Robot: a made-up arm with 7 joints.
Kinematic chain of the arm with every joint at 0, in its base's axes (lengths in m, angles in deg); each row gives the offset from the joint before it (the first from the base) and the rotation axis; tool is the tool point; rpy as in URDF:
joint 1: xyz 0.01 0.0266 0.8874 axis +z
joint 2: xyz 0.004 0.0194 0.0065 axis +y
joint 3: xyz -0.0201 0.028 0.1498 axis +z
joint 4: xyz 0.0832 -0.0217 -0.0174 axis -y
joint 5: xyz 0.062 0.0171 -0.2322 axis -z
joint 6: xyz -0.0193 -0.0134 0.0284 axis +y
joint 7: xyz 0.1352 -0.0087 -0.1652 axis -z
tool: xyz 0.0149 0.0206 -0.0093 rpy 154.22 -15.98 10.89
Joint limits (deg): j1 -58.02..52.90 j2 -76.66..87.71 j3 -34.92..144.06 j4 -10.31..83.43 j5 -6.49..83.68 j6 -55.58..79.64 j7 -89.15..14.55
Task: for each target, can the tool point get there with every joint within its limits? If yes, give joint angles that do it. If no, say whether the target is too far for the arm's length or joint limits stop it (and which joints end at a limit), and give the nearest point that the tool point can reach.
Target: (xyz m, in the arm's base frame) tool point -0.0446 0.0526 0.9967
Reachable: no: joint limits stop it (at a limit: joint 2, joint 4, joint 6, joint 7) | nearest point -0.1620 0.1085 0.9826 | short by 0.131 m
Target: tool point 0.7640 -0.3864 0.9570
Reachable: no: too far | nearest point 0.5187 -0.2323 0.9349 | short by 0.291 m
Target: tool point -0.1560 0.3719 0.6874
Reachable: yes | joints 13.88 35.07 88.50 18.88 44.46 14.26 -2.73
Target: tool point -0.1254 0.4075 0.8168
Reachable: yes | joints -16.47 73.59 94.02 11.03 36.17 18.17 -2.99
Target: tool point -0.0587 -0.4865 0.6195
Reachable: no: joint limits stop it (at a limit: joint 1, joint 3, joint 4, joint 7) | nearest point -0.0385 -0.4275 0.6468 | short by 0.068 m
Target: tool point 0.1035 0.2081 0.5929
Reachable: yes | joints -27.97 20.71 49.35 12.35 20.98 45.98 -7.34
